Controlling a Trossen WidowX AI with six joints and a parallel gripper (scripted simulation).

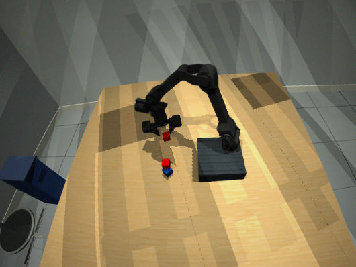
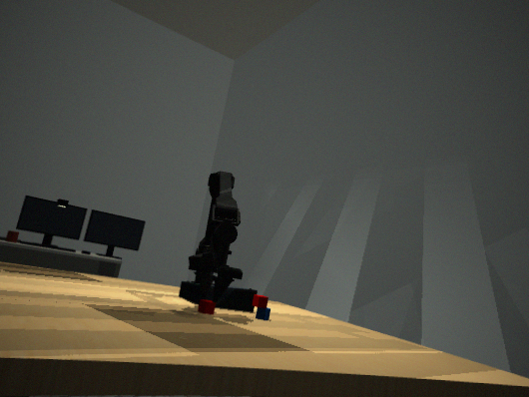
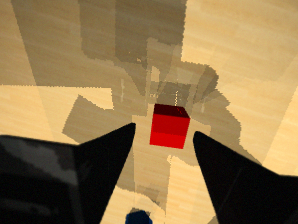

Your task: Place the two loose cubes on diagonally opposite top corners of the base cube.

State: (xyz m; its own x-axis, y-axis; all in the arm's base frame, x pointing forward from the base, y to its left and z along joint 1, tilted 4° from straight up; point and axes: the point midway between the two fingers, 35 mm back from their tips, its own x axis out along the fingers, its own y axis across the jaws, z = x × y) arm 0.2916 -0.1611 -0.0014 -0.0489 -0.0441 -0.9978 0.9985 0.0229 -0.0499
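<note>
My gripper tip is 200 mm to the right of the blue cube, 20 mm above it and 10 mm short of it.
</note>
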